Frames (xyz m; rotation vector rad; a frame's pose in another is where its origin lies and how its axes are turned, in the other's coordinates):
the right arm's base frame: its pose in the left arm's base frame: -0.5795 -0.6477 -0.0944 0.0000 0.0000 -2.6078
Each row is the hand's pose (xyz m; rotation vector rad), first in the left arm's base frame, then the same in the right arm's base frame.
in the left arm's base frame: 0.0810 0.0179 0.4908 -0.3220 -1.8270 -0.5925
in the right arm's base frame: -0.9073 -0.2369 0.5852 1.8095 -0.8549 1.2091
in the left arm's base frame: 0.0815 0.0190 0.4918 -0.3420 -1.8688 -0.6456
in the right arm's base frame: -0.9083 -0.2376 0.5862 1.8176 -0.8733 1.1289
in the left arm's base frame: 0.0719 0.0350 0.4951 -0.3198 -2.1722 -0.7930
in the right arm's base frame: -0.9081 -0.2563 0.5895 1.9996 -0.8764 0.7481
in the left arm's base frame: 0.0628 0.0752 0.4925 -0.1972 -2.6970 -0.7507
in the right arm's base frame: -0.9208 -0.2955 0.5869 2.3796 -0.8414 0.2426
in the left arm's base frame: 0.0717 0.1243 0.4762 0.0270 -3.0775 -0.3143
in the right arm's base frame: -0.9534 -0.3333 0.5706 2.8354 -0.7486 -0.0108
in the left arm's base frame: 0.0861 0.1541 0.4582 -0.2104 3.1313 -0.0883
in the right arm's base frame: -0.9810 -0.3516 0.5526 -3.0253 0.6126 -0.0199
